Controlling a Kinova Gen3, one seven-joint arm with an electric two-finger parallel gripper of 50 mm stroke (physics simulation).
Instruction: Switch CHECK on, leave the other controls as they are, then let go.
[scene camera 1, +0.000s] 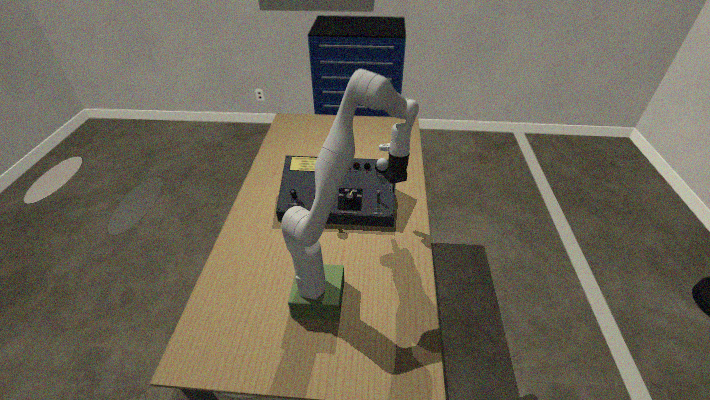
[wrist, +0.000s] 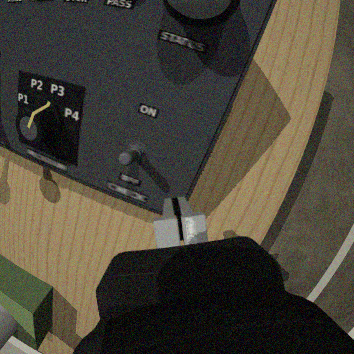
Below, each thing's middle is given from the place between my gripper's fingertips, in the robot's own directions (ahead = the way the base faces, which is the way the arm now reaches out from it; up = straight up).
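The dark control panel (scene camera 1: 365, 177) is 6 cm ahead of my hand, and it's also 25 cm to the left of my hand and 6 cm below it.
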